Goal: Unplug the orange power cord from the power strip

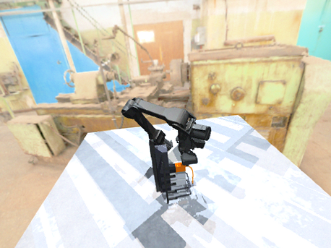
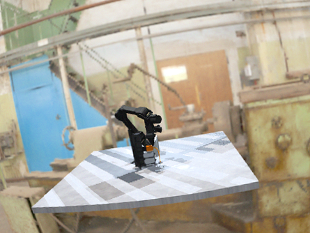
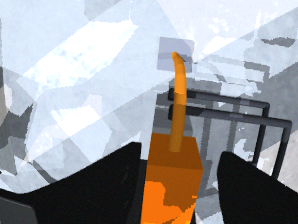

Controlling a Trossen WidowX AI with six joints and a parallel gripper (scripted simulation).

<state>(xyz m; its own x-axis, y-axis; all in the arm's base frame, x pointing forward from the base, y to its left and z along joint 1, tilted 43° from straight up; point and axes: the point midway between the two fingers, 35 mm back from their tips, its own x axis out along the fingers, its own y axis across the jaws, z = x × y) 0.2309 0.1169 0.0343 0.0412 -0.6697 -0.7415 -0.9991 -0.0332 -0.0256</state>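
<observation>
Now: gripper tip 5 cm to the left of the orange plug and 1 cm above it.
</observation>
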